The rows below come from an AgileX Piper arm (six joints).
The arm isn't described. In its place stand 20 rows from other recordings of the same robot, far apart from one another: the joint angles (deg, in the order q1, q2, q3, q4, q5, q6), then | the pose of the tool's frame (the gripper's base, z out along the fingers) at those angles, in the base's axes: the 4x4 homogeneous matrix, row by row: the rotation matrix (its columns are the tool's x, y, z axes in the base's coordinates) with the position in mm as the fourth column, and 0 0 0 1 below.
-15.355 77.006 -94.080 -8.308 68.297 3.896 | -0.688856 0.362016 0.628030 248.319; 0.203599 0.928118 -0.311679 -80.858; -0.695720 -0.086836 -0.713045 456.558; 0 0 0 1
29.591 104.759 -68.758 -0.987 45.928 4.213 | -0.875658 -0.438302 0.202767 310.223; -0.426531 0.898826 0.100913 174.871; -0.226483 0.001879 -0.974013 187.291; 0 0 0 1
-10.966 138.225 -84.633 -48.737 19.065 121.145 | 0.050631 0.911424 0.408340 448.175; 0.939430 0.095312 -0.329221 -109.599; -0.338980 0.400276 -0.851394 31.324; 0 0 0 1
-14.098 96.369 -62.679 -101.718 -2.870 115.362 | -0.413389 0.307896 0.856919 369.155; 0.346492 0.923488 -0.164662 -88.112; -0.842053 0.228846 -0.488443 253.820; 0 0 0 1
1.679 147.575 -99.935 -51.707 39.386 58.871 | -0.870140 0.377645 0.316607 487.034; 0.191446 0.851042 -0.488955 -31.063; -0.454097 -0.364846 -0.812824 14.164; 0 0 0 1
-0.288 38.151 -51.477 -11.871 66.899 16.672 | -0.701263 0.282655 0.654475 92.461; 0.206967 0.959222 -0.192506 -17.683; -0.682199 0.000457 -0.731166 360.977; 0 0 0 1
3.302 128.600 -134.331 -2.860 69.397 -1.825 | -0.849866 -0.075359 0.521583 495.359; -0.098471 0.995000 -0.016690 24.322; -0.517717 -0.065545 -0.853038 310.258; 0 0 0 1
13.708 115.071 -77.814 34.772 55.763 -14.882 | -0.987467 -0.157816 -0.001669 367.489; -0.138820 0.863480 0.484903 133.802; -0.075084 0.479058 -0.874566 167.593; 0 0 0 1
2.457 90.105 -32.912 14.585 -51.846 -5.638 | -0.012535 0.156821 0.987548 299.876; 0.059254 0.986006 -0.155824 -5.169; -0.998164 0.056563 -0.021651 218.713; 0 0 0 1
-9.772 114.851 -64.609 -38.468 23.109 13.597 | -0.920031 -0.088651 0.381685 375.595; -0.219084 0.923975 -0.313485 -87.233; -0.324877 -0.372037 -0.869508 121.311; 0 0 0 1
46.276 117.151 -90.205 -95.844 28.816 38.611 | 0.154293 -0.357967 0.920898 363.056; -0.915989 0.297544 0.269131 316.469; -0.370348 -0.885057 -0.281985 257.663; 0 0 0 1
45.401 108.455 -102.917 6.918 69.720 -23.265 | -0.355561 -0.921419 0.156729 278.951; -0.864397 0.387962 0.319849 297.526; -0.355520 -0.021750 -0.934416 313.235; 0 0 0 1
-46.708 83.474 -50.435 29.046 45.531 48.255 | 0.337363 0.812730 0.475032 206.372; 0.923374 -0.383900 0.001042 -173.077; 0.183212 0.438281 -0.879968 229.402; 0 0 0 1
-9.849 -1.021 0.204 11.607 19.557 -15.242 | -0.235179 0.088770 0.967890 52.794; -0.034885 0.994408 -0.099679 -2.945; -0.971326 -0.057208 -0.230767 182.848; 0 0 0 1
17.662 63.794 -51.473 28.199 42.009 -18.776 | -0.707427 -0.462287 0.534638 202.487; -0.174079 0.847095 0.502121 94.676; -0.685013 0.262145 -0.679733 321.408; 0 0 0 1
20.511 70.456 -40.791 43.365 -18.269 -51.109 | -0.156009 -0.171608 0.972734 256.134; -0.225432 0.964988 0.134086 74.907; -0.961687 -0.198367 -0.189233 300.152; 0 0 0 1
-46.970 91.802 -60.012 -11.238 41.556 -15.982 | -0.888872 0.428872 0.161170 206.563; 0.350990 0.863532 -0.362103 -238.519; -0.294472 -0.265294 -0.918099 227.092; 0 0 0 1
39.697 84.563 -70.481 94.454 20.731 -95.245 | -0.091799 -0.867715 0.488511 246.631; -0.086478 0.495676 0.864191 246.474; -0.992015 0.037087 -0.120541 378.933; 0 0 0 1
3.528 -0.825 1.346 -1.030 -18.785 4.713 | 0.388921 -0.092394 0.916626 48.820; 0.089292 0.994054 0.062312 3.538; -0.916934 0.057613 0.394859 234.962; 0 0 0 1
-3.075 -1.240 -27.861 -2.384 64.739 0.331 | -0.509639 0.079828 0.856677 -9.769; 0.015382 0.996373 -0.083694 -2.903; -0.860251 -0.029476 -0.509018 267.951; 0 0 0 1
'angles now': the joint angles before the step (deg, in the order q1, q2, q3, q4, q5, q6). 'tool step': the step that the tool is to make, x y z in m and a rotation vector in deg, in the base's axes. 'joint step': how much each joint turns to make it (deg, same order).
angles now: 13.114, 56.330, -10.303, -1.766, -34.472, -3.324
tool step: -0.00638, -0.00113, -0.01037, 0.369, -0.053, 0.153
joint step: 0.034, 0.605, 2.819, -0.112, -3.567, 0.355
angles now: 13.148, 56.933, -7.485, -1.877, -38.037, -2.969
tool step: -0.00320, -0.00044, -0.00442, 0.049, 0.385, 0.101
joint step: 0.095, 0.032, 1.133, -0.001, -0.804, 0.119
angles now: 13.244, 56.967, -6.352, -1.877, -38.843, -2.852
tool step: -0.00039, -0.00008, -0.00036, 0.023, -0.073, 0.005
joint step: 0.002, 0.000, 0.144, 0.003, -0.221, -0.002
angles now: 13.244, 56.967, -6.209, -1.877, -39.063, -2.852
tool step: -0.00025, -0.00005, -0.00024, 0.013, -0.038, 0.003
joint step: 0.003, 0.000, 0.091, 0.004, -0.131, -0.002
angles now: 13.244, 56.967, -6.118, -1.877, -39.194, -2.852
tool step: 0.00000, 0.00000, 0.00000, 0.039, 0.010, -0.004
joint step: -0.001, 0.000, 0.000, -0.003, 0.000, 0.042
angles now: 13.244, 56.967, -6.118, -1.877, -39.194, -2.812
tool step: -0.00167, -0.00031, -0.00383, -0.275, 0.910, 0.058
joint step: 0.001, 0.204, 0.633, -0.083, 0.112, 0.001
